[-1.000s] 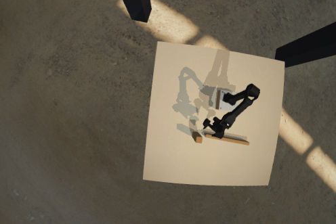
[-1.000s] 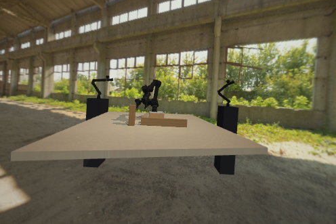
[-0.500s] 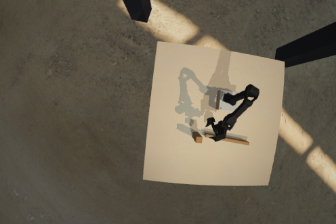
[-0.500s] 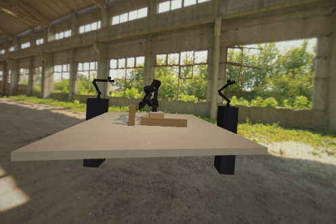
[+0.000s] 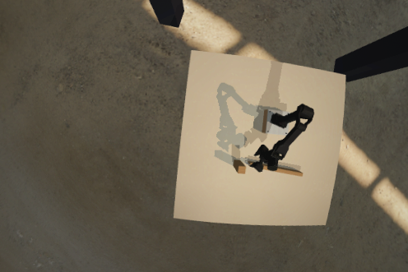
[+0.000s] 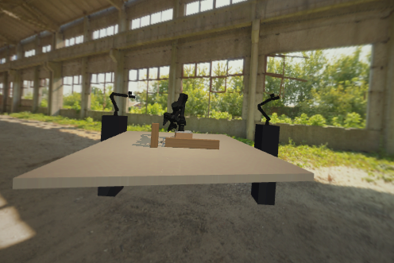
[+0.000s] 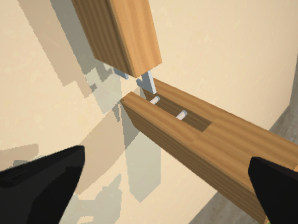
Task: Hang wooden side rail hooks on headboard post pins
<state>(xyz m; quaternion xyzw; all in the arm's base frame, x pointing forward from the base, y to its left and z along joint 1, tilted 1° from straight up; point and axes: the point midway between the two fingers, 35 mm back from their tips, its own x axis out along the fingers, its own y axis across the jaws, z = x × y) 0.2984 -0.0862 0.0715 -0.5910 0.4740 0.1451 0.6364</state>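
Right now the headboard post is 70 mm ahead of my gripper tip, 60 mm to the right of it and 50 mm below it.
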